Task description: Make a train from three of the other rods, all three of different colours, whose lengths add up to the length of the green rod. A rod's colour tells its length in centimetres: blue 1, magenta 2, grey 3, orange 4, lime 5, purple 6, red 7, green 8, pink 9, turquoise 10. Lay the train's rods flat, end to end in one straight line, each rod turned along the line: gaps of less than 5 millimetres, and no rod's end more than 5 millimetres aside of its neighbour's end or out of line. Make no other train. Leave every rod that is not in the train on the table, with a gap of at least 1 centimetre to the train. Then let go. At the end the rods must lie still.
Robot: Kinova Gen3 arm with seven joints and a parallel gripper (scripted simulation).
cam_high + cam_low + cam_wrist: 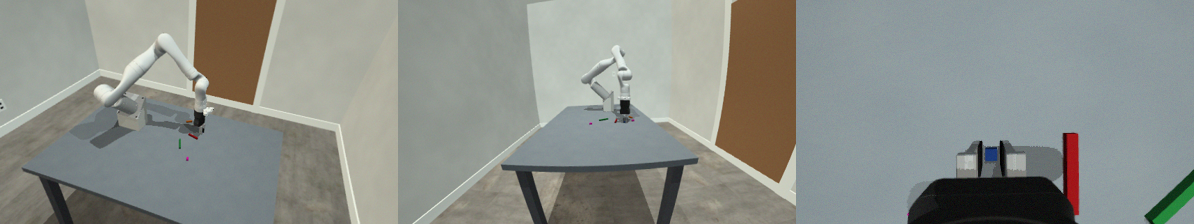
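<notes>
Now: the green rod 160 mm to the right of my hand, 90 mm behind it and 10 mm below it. Also, from my hand: red rod 60 mm to the right, 40 mm behind, 10 mm below; then grey rod 70 mm behind, 50 mm to the left, 10 mm below; then blue rod 10 mm below.
</notes>
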